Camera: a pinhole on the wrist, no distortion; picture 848 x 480 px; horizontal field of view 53.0 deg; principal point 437.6 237.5 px. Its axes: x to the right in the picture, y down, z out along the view. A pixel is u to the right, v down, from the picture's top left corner.
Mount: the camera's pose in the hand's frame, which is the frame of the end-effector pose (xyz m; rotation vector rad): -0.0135 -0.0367 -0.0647 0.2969 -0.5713 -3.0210
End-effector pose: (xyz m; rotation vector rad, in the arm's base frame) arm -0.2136 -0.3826 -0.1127 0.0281 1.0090 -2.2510
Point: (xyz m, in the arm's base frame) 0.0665 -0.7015 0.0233
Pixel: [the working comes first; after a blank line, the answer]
In the camera's frame: -0.0394 -0.0843 0.5088

372 97
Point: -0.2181 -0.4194 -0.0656
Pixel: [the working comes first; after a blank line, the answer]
In the camera's frame: -0.0477 0.0255 0.1134

80 428
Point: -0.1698 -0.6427 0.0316
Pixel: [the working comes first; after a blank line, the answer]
In the camera's frame: -0.1548 0.0438 0.3367

47 348
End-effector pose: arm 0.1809 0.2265 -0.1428 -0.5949 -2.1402 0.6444
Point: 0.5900 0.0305 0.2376
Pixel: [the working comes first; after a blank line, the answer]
In the camera's frame: 0.2188 0.0934 -0.4586

behind the camera
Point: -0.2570 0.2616 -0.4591
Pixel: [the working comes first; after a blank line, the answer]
In the camera's frame: -0.2209 0.0513 0.5715

109 314
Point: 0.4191 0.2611 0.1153
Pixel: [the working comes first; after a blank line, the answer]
In the camera's frame: 0.0096 -0.0525 -0.2789

behind the camera
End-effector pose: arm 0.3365 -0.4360 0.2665 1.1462 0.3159 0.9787
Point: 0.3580 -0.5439 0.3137
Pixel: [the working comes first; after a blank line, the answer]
In the camera's frame: 0.0112 0.0045 0.1817

490 259
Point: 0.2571 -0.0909 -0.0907
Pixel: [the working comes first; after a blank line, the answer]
In the camera's frame: -0.0642 0.0694 -0.4258

behind the camera
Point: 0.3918 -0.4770 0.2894
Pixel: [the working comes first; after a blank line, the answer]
In the camera's frame: -0.0448 0.0254 0.1304

145 403
